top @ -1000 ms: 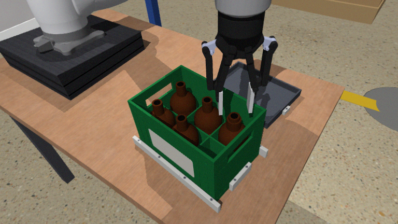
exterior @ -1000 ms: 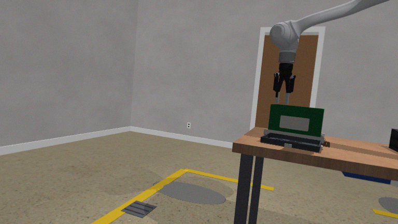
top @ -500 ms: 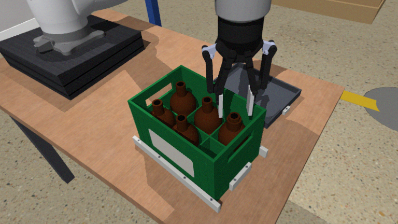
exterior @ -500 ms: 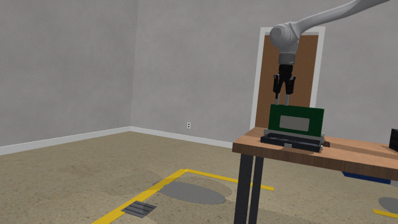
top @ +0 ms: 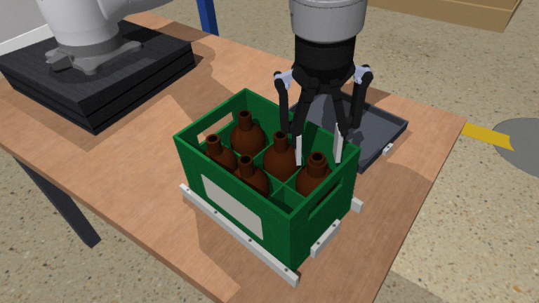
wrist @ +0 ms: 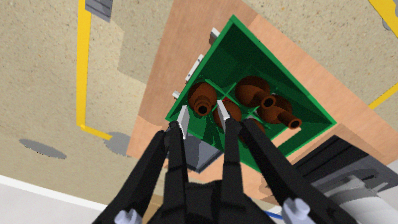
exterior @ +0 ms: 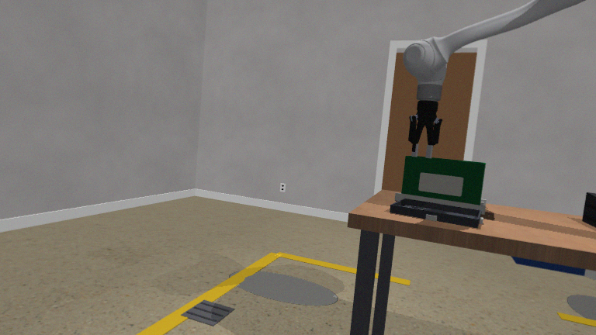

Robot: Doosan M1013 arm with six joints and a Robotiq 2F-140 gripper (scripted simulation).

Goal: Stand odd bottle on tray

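Right now my hand is 11 cm above the crate, 9 cm past it and 2 cm to the left of it. The rest, counted from my hand: grey tray 26 cm to the left, 18 cm below, 6 cm behind.
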